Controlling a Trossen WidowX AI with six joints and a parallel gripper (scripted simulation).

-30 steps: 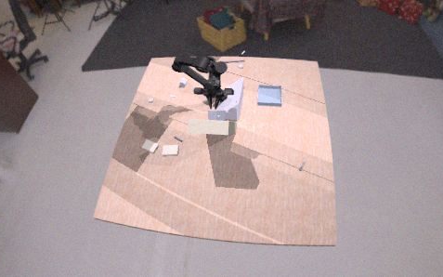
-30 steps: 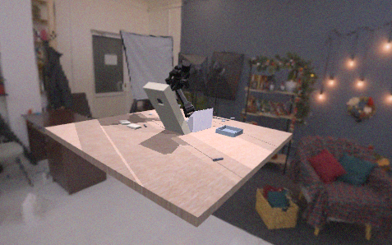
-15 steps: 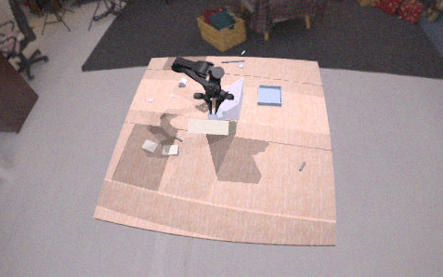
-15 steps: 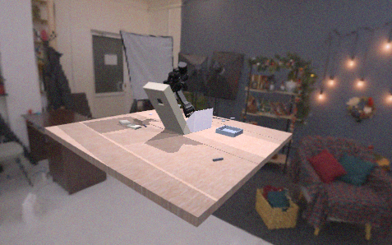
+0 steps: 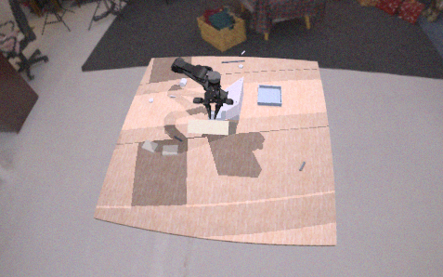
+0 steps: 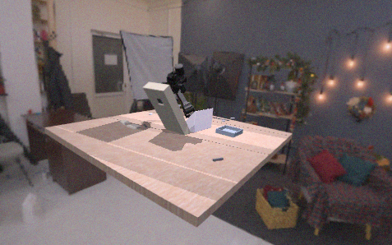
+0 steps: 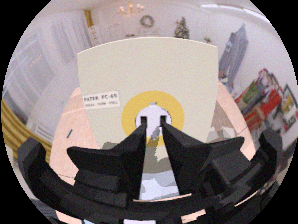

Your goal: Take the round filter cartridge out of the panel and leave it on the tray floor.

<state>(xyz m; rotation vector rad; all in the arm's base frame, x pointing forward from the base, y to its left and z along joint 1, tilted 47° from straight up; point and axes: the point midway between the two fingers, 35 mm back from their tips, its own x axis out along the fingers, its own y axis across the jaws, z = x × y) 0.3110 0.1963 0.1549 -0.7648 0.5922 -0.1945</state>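
The round filter cartridge is 20 mm ahead of my gripper tip and 10 mm below it. From my gripper tip the other things lie so: small white block: 460 mm behind, 340 mm to the right, 250 mm below; service panel: 30 mm behind, 90 mm below; blue-grey tray: 420 mm behind, 250 mm to the left, 260 mm below.
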